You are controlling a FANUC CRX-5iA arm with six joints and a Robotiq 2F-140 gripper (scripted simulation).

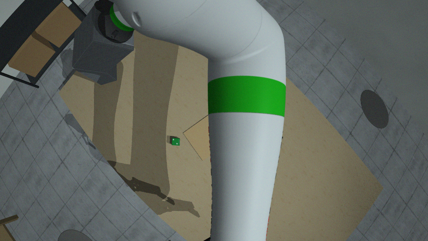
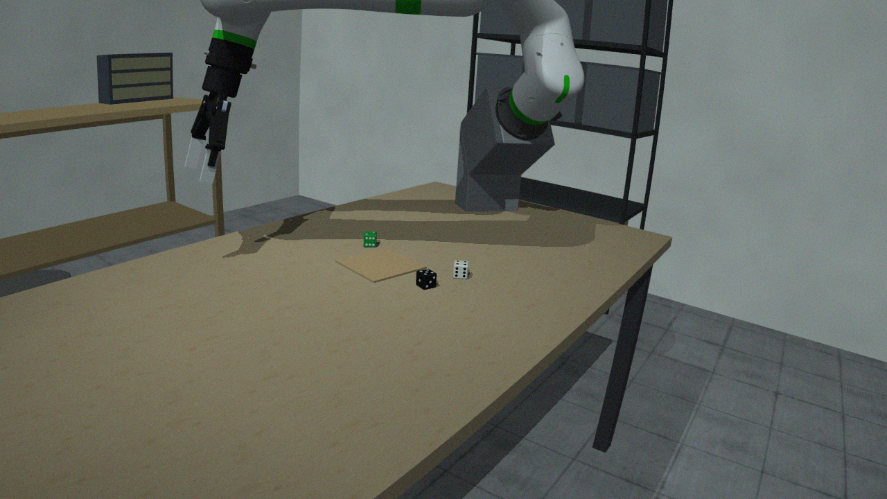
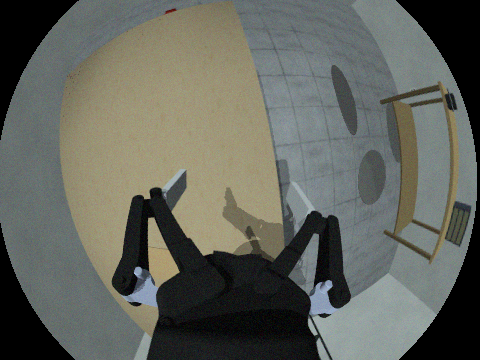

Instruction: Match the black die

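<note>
Now: the black die 370 mm behind my hand, 330 mm to the left of it and 180 mm below it. The rest, counted from my hand: white die (460 mm behind, 320 mm to the left, 180 mm below); then green die (380 mm behind, 70 mm to the left, 180 mm below); then tan mat (340 mm behind, 200 mm to the left, 200 mm below).
</note>
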